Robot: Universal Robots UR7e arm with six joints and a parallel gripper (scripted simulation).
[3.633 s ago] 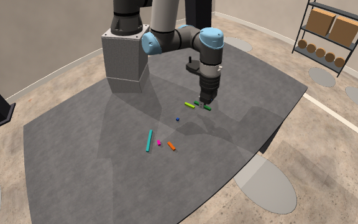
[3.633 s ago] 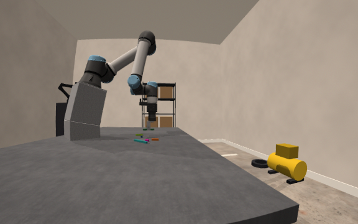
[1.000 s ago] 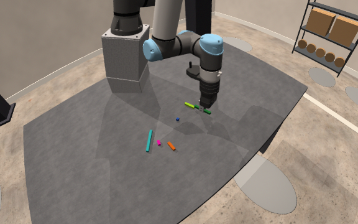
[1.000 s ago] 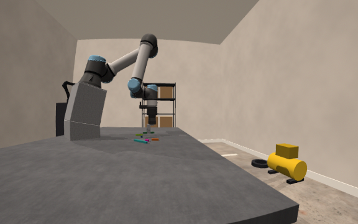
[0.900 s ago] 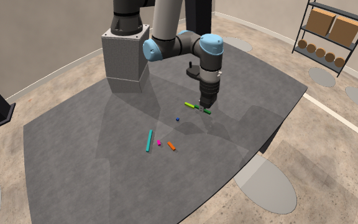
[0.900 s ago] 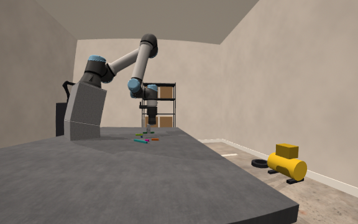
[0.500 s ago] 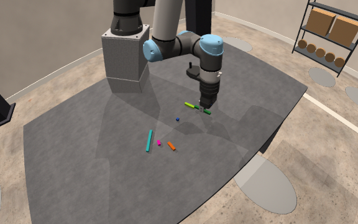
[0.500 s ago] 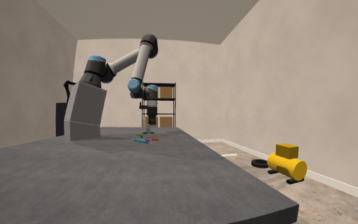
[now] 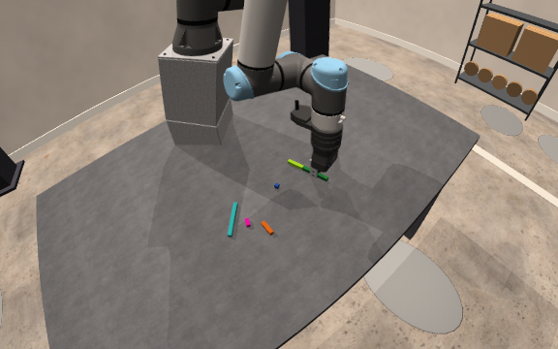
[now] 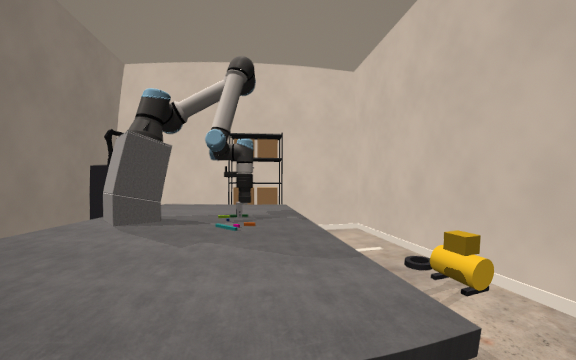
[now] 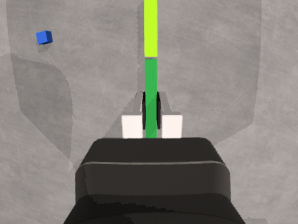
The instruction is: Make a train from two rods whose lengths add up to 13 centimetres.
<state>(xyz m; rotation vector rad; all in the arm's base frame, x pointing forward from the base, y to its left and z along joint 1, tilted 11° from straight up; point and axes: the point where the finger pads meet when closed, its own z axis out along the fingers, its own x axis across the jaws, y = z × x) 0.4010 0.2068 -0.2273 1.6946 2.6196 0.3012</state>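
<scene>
The green rod is 1 cm below my hand. The rest, counted from my hand: lime rod 6 cm behind, 3 cm to the right, 1 cm below; then small blue rod 2 cm behind, 11 cm to the right, 1 cm below; then orange rod 9 cm ahead, 20 cm to the right, 1 cm below.
</scene>
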